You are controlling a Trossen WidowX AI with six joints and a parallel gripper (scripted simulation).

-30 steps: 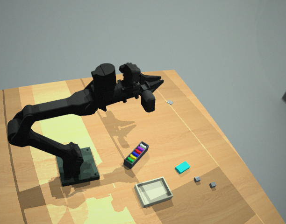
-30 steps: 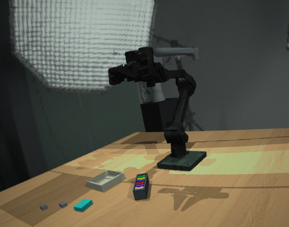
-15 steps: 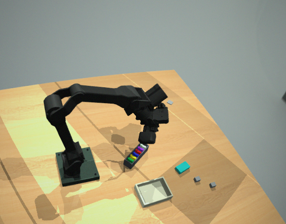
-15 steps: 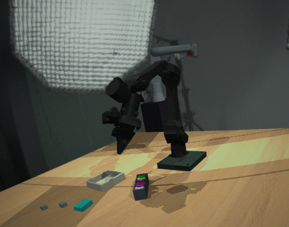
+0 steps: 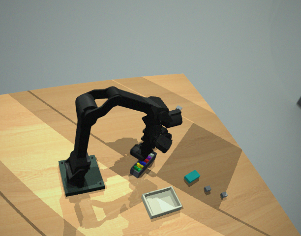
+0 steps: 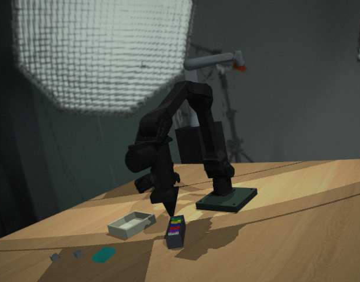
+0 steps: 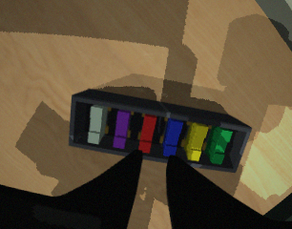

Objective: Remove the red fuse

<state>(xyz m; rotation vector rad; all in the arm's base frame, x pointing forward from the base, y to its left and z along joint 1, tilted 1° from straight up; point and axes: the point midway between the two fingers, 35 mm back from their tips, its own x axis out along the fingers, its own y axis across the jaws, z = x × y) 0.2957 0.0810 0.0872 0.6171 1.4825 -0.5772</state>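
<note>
Right now the red fuse is 50 mm below my gripper tip. Round my gripper tip: yellow fuse (30 mm behind, 30 mm to the right, 50 mm below); then purple fuse (20 mm ahead, 20 mm to the left, 50 mm below); then blue fuse (10 mm behind, 10 mm to the right, 50 mm below).
</note>
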